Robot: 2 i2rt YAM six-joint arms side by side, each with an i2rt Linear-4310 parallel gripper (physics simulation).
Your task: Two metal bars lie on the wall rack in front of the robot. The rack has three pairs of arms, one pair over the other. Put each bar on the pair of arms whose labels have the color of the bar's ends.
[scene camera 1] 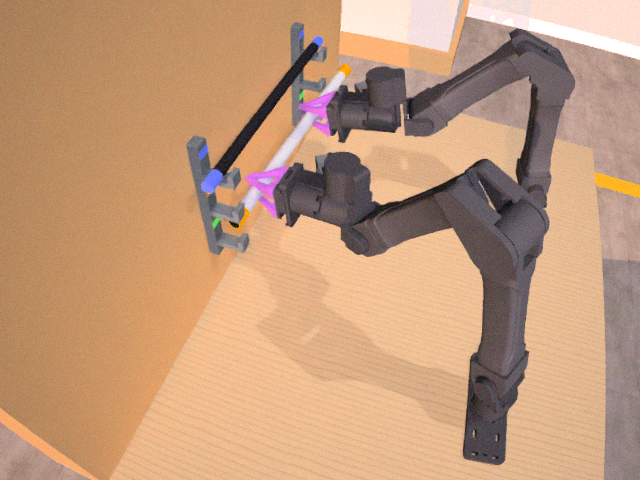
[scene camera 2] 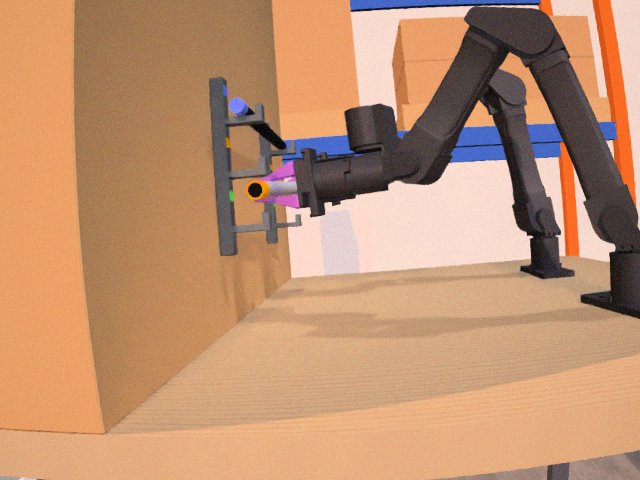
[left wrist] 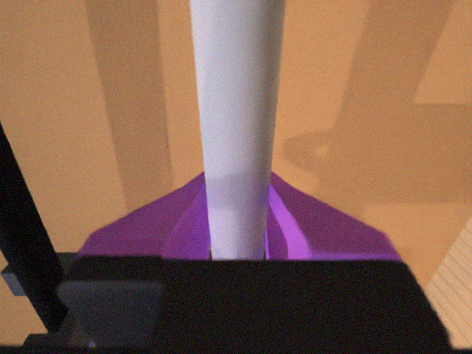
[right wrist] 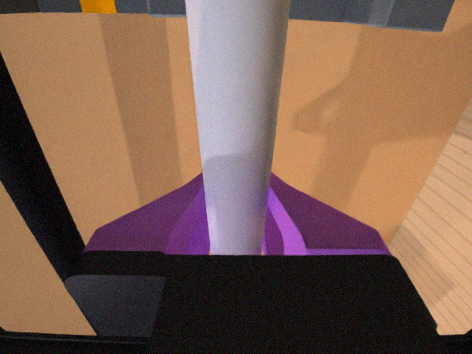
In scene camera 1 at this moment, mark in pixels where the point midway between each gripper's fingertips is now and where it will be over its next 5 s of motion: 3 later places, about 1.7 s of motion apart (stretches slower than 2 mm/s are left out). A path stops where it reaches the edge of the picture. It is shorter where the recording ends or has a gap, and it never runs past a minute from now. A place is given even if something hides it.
My left gripper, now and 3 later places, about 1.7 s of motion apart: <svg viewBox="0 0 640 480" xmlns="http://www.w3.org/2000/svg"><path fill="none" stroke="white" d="M248 182L277 197L238 183L239 194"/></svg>
My right gripper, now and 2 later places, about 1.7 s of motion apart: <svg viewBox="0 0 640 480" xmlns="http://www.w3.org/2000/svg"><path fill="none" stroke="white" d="M300 111L312 116L360 96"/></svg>
